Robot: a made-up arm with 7 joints. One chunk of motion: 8 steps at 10 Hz.
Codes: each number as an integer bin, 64 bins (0 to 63) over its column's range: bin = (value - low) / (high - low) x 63, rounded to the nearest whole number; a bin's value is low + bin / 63 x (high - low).
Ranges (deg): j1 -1..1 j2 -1.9..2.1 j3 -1.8..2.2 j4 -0.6..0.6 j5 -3.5..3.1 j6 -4.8..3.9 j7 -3.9..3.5
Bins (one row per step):
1: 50 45 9 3 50 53 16
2: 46 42 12 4 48 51 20
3: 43 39 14 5 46 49 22
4: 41 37 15 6 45 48 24
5: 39 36 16 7 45 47 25
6: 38 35 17 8 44 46 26
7: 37 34 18 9 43 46 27
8: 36 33 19 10 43 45 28
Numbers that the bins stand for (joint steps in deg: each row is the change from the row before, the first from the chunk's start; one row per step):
1: 0.587 0.957 -1.229 -0.543 1.738 2.519 -2.021
2: 0.460 0.767 -1.038 -0.524 1.529 2.243 -1.551
3: 0.365 0.576 -0.911 -0.505 1.319 1.967 -1.316
4: 0.302 0.449 -0.848 -0.486 1.214 1.829 -1.081
5: 0.238 0.386 -0.784 -0.467 1.214 1.690 -0.963
6: 0.206 0.322 -0.721 -0.448 1.110 1.552 -0.846
7: 0.175 0.259 -0.657 -0.429 1.005 1.552 -0.729
8: 0.143 0.195 -0.594 -0.410 1.005 1.414 -0.611

